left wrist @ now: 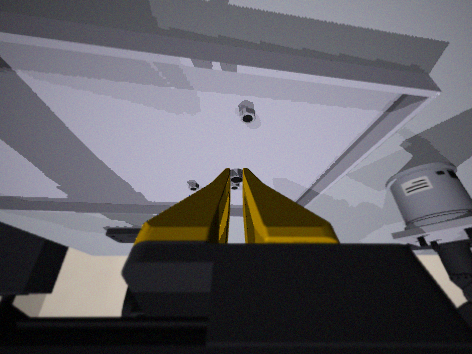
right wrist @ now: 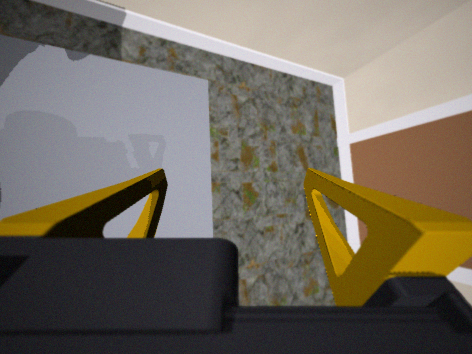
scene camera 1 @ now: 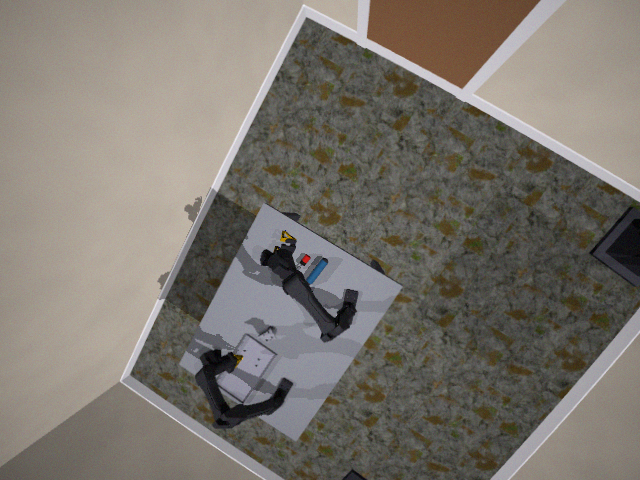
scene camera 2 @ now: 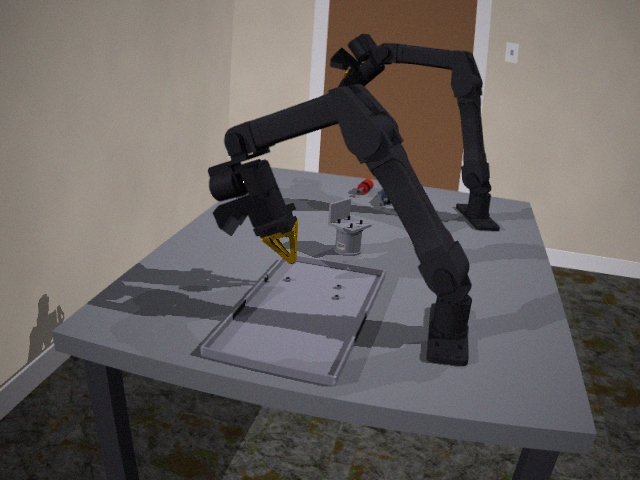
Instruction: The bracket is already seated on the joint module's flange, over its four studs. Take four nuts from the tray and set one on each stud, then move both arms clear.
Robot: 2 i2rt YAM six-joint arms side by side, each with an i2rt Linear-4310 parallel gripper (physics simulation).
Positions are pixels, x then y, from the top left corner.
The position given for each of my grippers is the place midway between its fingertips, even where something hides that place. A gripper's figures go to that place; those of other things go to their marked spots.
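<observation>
Left gripper (left wrist: 236, 176), 13 cm from the lens. Tray (left wrist: 89, 128), 19 cm from the lens.
</observation>
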